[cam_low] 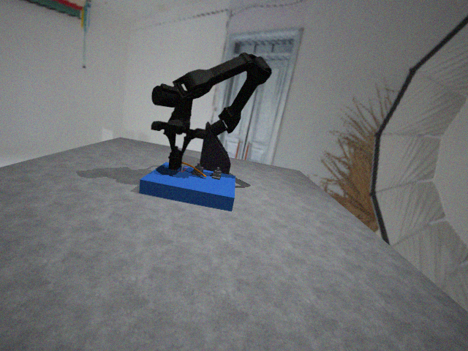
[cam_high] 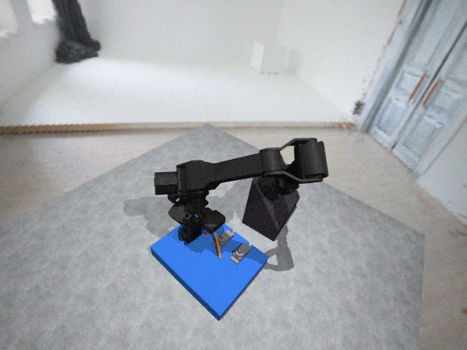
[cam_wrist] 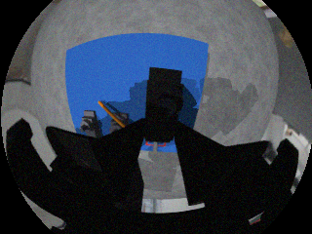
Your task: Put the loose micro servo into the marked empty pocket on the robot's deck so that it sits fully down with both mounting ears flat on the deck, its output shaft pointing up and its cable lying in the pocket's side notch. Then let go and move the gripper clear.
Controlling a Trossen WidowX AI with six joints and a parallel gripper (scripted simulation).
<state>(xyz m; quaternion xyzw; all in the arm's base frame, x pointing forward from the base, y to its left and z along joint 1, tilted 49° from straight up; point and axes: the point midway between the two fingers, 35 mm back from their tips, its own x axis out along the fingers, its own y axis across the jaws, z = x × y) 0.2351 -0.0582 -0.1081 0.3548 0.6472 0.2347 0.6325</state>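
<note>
The blue deck is 60 mm ahead of my gripper tip, 70 mm to the left of it and 100 mm below it.
</note>
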